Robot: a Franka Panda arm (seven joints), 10 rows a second.
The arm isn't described. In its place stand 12 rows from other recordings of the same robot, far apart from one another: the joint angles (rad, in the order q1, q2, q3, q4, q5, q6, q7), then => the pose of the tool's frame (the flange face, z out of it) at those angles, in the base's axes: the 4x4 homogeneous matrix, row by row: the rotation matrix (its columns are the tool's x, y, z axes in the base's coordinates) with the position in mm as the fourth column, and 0 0 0 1 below.
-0.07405, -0.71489, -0.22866, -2.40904, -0.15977, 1.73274, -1.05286 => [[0.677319, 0.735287, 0.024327, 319.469], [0.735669, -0.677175, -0.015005, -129.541], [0.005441, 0.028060, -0.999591, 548.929], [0, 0, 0, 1]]
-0.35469, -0.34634, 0.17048, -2.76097, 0.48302, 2.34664, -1.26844 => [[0.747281, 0.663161, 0.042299, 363.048], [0.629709, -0.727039, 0.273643, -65.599], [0.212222, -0.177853, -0.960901, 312.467], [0, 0, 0, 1]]
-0.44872, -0.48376, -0.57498, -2.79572, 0.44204, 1.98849, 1.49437 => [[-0.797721, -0.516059, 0.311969, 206.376], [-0.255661, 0.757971, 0.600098, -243.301], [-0.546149, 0.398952, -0.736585, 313.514], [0, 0, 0, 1]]
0.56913, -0.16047, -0.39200, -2.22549, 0.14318, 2.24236, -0.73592 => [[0.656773, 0.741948, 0.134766, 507.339], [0.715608, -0.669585, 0.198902, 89.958], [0.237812, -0.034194, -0.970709, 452.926], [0, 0, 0, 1]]
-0.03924, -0.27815, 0.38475, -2.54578, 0.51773, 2.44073, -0.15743 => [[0.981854, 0.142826, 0.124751, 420.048], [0.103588, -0.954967, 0.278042, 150.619], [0.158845, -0.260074, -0.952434, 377.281], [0, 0, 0, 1]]
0.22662, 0.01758, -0.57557, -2.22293, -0.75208, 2.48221, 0.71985 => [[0.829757, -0.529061, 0.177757, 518.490], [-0.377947, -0.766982, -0.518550, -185.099], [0.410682, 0.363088, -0.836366, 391.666], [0, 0, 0, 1]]
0.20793, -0.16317, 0.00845, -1.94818, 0.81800, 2.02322, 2.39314 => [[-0.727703, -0.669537, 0.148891, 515.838], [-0.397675, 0.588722, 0.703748, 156.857], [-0.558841, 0.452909, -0.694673, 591.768], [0, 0, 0, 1]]
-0.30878, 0.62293, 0.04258, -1.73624, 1.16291, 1.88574, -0.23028 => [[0.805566, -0.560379, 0.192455, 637.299], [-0.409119, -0.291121, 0.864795, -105.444], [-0.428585, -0.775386, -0.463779, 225.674], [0, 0, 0, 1]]
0.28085, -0.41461, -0.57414, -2.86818, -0.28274, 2.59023, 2.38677 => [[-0.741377, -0.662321, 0.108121, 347.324], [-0.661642, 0.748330, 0.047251, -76.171], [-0.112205, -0.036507, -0.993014, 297.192], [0, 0, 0, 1]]
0.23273, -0.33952, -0.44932, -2.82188, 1.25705, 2.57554, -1.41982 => [[0.845365, 0.246276, 0.474032, 351.510], [-0.055374, -0.842205, 0.536306, -78.717], [0.531312, -0.479623, -0.698333, 286.709], [0, 0, 0, 1]]
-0.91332, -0.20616, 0.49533, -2.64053, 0.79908, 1.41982, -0.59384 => [[0.872501, -0.390237, -0.294036, 316.842], [0.080719, -0.478393, 0.874428, -53.786], [-0.481899, -0.786674, -0.385899, 297.372], [0, 0, 0, 1]]
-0.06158, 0.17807, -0.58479, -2.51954, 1.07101, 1.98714, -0.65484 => [[0.743824, -0.607555, 0.278573, 351.443], [-0.580354, -0.380354, 0.720083, -208.946], [-0.331533, -0.697286, -0.635513, 200.534], [0, 0, 0, 1]]
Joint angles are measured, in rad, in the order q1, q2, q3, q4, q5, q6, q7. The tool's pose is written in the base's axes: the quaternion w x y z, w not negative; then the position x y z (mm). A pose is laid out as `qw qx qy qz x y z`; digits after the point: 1 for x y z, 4 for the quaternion.
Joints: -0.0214, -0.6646, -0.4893, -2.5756, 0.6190, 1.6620, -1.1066
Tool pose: 0.4186 -0.8531 -0.2508 -0.1846 311.7 -117.2 465.9
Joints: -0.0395, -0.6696, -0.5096, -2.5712, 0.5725, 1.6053, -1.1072
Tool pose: 0.4229 -0.8537 -0.2549 -0.1657 300.2 -126.4 463.5
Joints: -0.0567, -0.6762, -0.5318, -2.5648, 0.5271, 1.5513, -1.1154
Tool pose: 0.4260 -0.8531 -0.2607 -0.1508 288.3 -136.3 462.3
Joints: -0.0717, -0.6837, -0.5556, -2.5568, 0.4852, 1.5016, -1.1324
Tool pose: 0.4284 -0.8511 -0.2688 -0.1409 276.4 -146.6 462.0
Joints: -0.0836, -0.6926, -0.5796, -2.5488, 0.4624, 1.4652, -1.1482
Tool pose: 0.4325 -0.8477 -0.2728 -0.1410 266.6 -156.1 463.6
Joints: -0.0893, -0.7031, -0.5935, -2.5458, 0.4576, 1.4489, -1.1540
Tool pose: 0.4358 -0.8450 -0.2734 -0.1462 260.9 -160.7 465.9
